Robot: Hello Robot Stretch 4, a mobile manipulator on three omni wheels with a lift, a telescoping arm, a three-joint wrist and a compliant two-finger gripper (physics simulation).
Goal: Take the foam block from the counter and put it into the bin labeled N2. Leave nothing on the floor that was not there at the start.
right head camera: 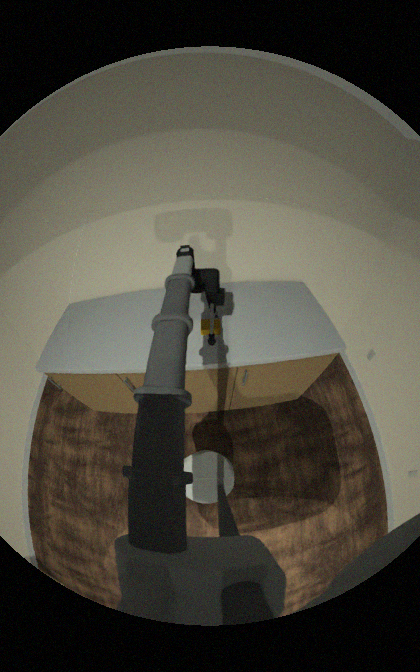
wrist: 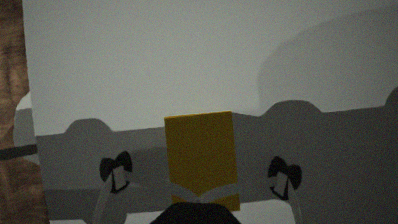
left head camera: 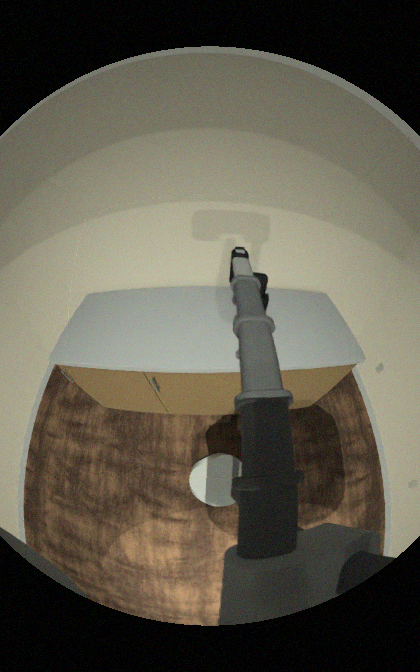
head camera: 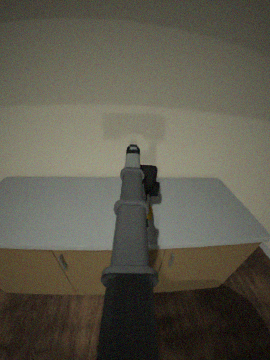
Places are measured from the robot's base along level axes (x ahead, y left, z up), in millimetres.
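Where they show: gripper, fingertip midpoint: (wrist: 200,168).
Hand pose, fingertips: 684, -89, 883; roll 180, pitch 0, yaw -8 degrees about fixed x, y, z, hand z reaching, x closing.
Observation:
Each offset is from my fingertips to the top centre of the thing, as dx, dy, dz. "pt": to the spot under its first point. Level surfaces: height alone.
The yellow foam block @[+3, +14, +45] (head camera: 149,214) (right head camera: 205,327) (wrist: 202,150) is on the pale counter @[dz +0] (head camera: 55,215) (left head camera: 135,330) (right head camera: 280,320) (wrist: 150,55). My gripper (right head camera: 212,324) (wrist: 200,168) is open above the counter. In the wrist view its two fingertips stand wide apart, one on each side of the block, with a gap on both sides. The block's lower end is partly covered by the gripper's body there. In the head view the arm hides most of the gripper and block. The bin labeled N2 does not show in these views.
A round whitish disc (left head camera: 200,480) (right head camera: 210,477) (wrist: 24,122) is on the brown wood floor (left head camera: 125,460) (right head camera: 280,450) in front of the counter's wooden cabinet doors @[pt -146, -376, -303] (head camera: 200,265) (left head camera: 200,392). A pale wall (head camera: 60,145) stands behind the counter. The arm (head camera: 131,235) (left head camera: 260,350) (right head camera: 167,350) reaches over it.

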